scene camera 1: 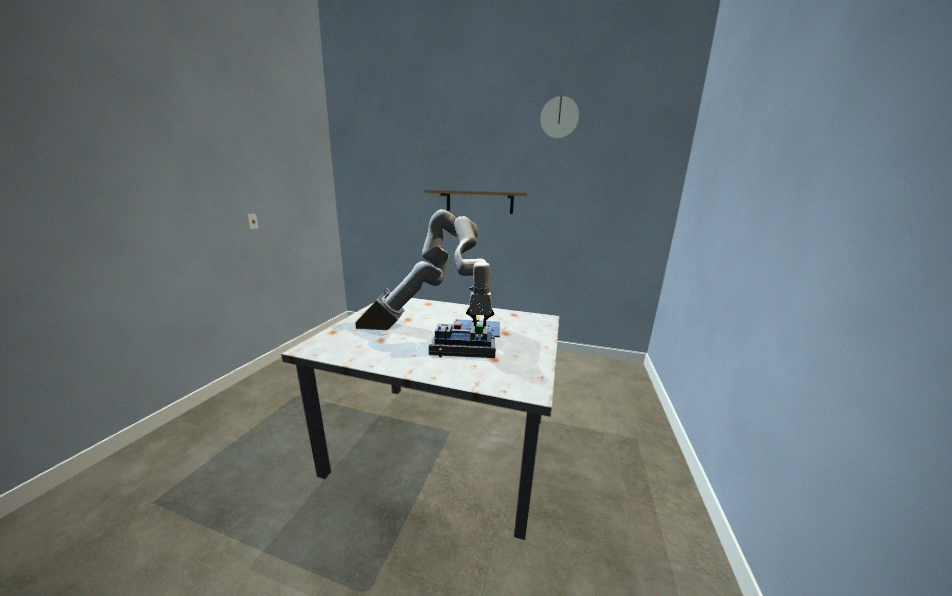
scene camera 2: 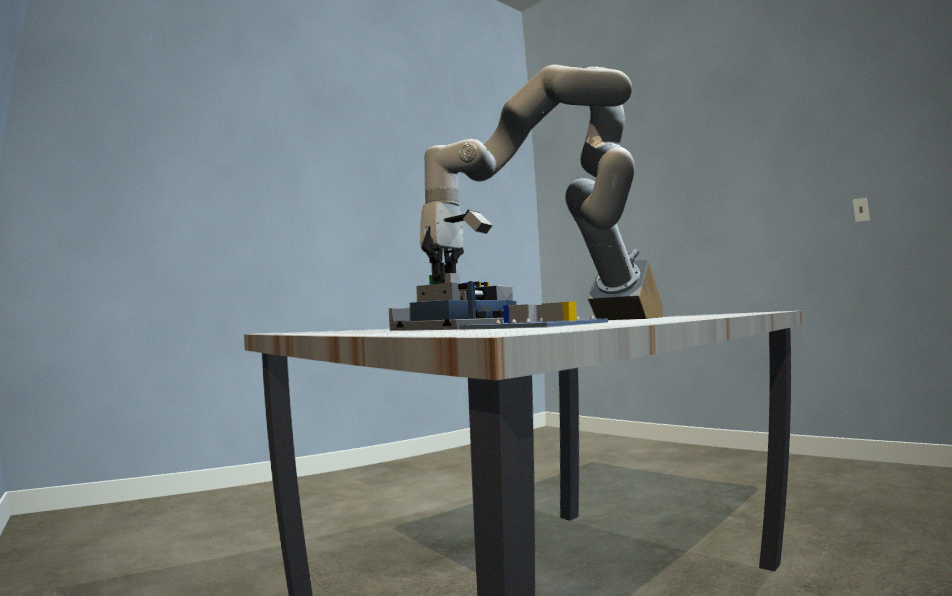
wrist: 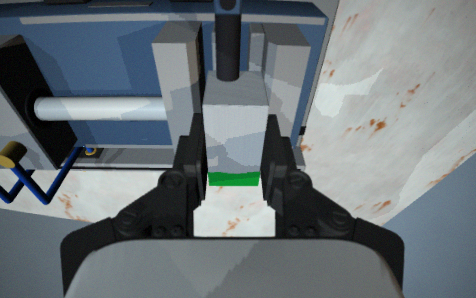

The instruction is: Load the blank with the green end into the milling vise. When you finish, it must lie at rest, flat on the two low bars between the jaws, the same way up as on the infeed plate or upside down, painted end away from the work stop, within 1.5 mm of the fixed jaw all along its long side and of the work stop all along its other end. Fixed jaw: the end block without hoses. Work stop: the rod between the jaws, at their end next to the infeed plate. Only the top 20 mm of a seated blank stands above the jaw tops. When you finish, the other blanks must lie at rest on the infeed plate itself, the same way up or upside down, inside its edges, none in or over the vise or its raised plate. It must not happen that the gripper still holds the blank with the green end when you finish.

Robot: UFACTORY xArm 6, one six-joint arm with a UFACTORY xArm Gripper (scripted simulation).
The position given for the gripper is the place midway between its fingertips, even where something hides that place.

In view: the gripper (scene camera 2: 444, 281), a green-ended blank (wrist: 235, 114), a fixed jaw (wrist: 286, 51), a moving jaw (wrist: 178, 51) and a white piston rod (wrist: 67, 108).
The gripper shows as well in the wrist view (wrist: 234, 133).
